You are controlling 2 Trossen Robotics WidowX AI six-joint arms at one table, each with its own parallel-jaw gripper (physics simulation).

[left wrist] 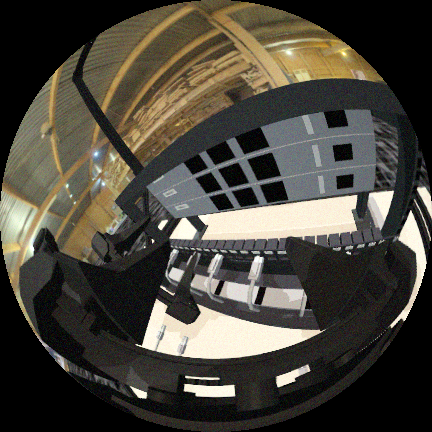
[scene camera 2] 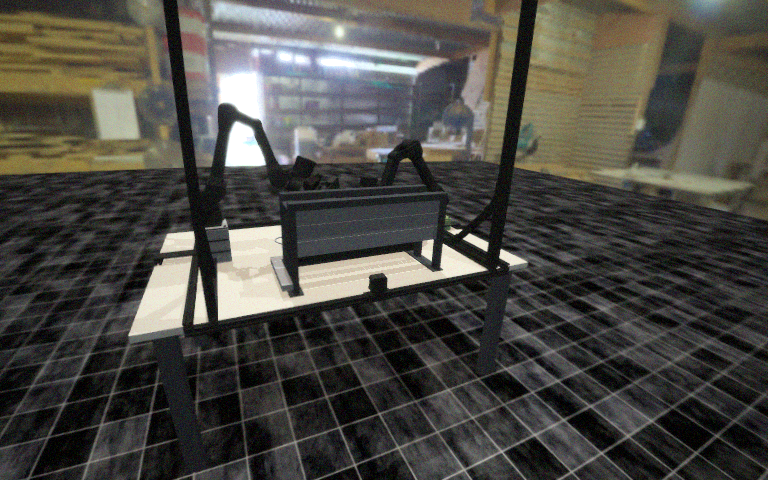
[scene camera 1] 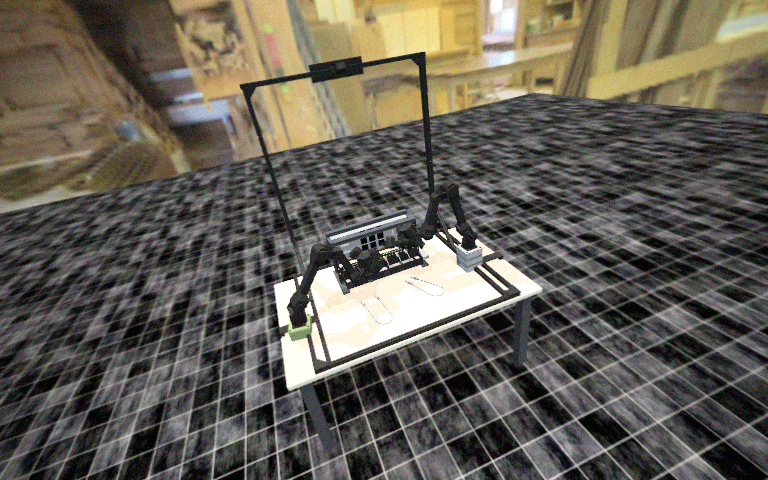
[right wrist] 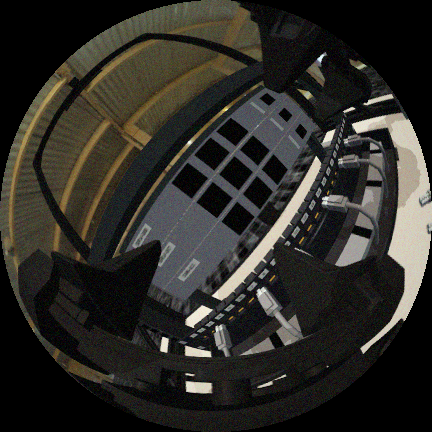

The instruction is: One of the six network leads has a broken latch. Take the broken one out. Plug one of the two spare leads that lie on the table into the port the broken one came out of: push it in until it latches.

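Pixels of known places: left gripper, fingertip midpoint: [left wrist: 229, 244] [right wrist: 303, 108]; right gripper, fingertip midpoint: [left wrist: 171, 233] [right wrist: 218, 248]; left arm's base, origin of the base link: [scene camera 2: 210, 224] [scene camera 1: 469, 246]; right arm's base, origin of the base link: [scene camera 1: 299, 322].
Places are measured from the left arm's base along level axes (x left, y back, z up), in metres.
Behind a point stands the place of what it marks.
Observation:
Both grippers are open and empty. In the left wrist view, my left gripper [left wrist: 229, 244] @(z 0.062, x -0.190, y -0.385 m) is over the port row [left wrist: 260, 245] @(z -0.025, x -0.245, y -0.398 m); grey leads [left wrist: 216, 265] @(z -0.032, x -0.213, y -0.467 m) [left wrist: 257, 267] @(z -0.028, x -0.212, y -0.397 m) show between its fingers, another [left wrist: 302, 305] @(z -0.041, x -0.167, y -0.332 m) is partly behind a finger. In the right wrist view, my right gripper [right wrist: 218, 248] @(z 0.042, x -0.223, y -0.509 m) is turned aslant to the port row [right wrist: 310, 216] @(z -0.027, x -0.232, y -0.429 m); one finger covers part of it. Leads [right wrist: 335, 201] @(z -0.027, x -0.208, y -0.406 m) [right wrist: 268, 301] @(z -0.027, x -0.211, y -0.523 m) [right wrist: 221, 336] @(z -0.030, x -0.219, y -0.593 m) sit in ports on either side of that finger. I cannot tell which latch is broken. Two spare leads [scene camera 1: 443, 291] @(z -0.116, x 0.117, y -0.237 m) [scene camera 1: 384, 323] @(z -0.116, x 0.164, y -0.580 m) lie looped on the table.
A rack with grey panels [scene camera 2: 368, 226] @(z 0.055, x -0.369, y -0.405 m) [left wrist: 290, 165] @(z 0.047, x -0.314, y -0.338 m) [right wrist: 165, 220] @(z 0.091, x -0.322, y -0.539 m) stands behind the port row. A green box [scene camera 1: 300, 329] @(z -0.067, x 0.046, y -0.939 m) and a grey box [scene camera 1: 468, 258] @(z -0.032, x 0.050, y -0.039 m) are at the arm bases. A black overhead frame [scene camera 1: 427, 124] @(z 0.574, x -0.392, y 0.022 m) spans the table. Part of the other arm's gripper [right wrist: 295, 55] is near my right gripper.

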